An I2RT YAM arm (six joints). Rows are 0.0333 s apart.
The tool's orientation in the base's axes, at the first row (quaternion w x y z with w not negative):
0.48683 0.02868 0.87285 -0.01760
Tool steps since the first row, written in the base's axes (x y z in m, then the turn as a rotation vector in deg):
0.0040 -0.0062 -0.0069 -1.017 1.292 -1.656
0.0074 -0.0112 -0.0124 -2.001 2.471 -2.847
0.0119 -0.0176 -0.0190 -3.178 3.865 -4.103
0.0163 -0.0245 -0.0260 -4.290 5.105 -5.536
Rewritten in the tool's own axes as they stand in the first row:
0.0036 -0.0059 0.0074 1.985 1.225 -0.069
0.0063 -0.0106 0.0135 3.553 2.339 -0.348
0.0093 -0.0167 0.0211 5.285 3.654 -0.769
0.0128 -0.0233 0.0289 7.128 4.821 -1.032

